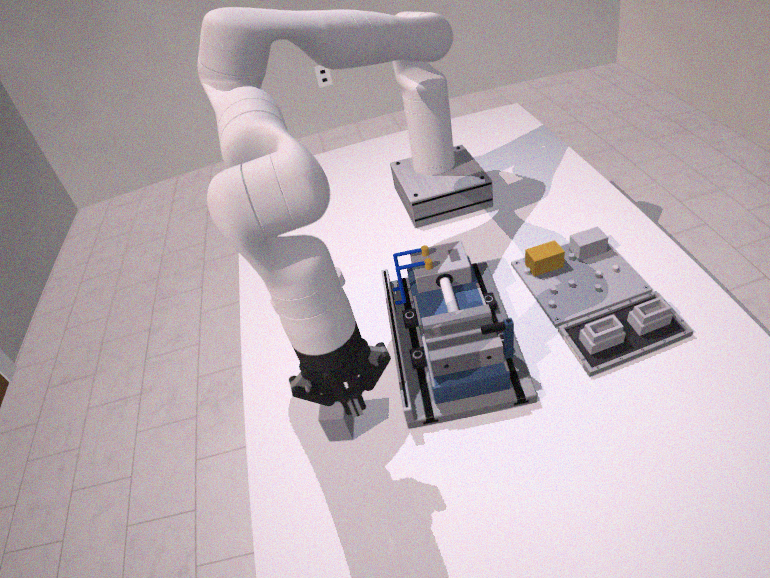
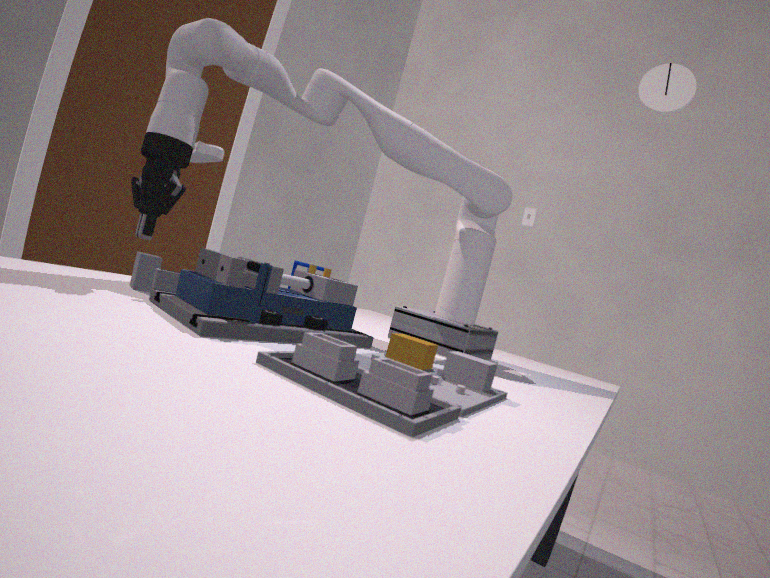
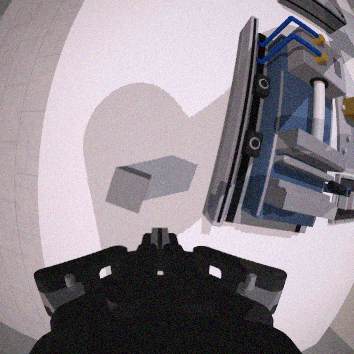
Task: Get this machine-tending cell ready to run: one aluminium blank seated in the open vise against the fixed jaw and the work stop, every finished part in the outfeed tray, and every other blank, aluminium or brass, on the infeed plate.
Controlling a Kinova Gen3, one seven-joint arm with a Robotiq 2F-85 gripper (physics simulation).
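Observation:
My gripper is shut and empty, above a plain grey aluminium-looking block. The block stands upright on the table left of the vise. The vise jaws are apart; a low light bar shows between them, with no block visible there. The work stop is a blue post with a black rod. A brass block and a grey block sit on the infeed plate. Two stepped finished parts sit in the outfeed tray.
Blue pipes with yellow fittings rise at the vise's rear left. A raised rail runs along its left side. The robot's base block stands behind the vise. The table's left edge is close to the loose block.

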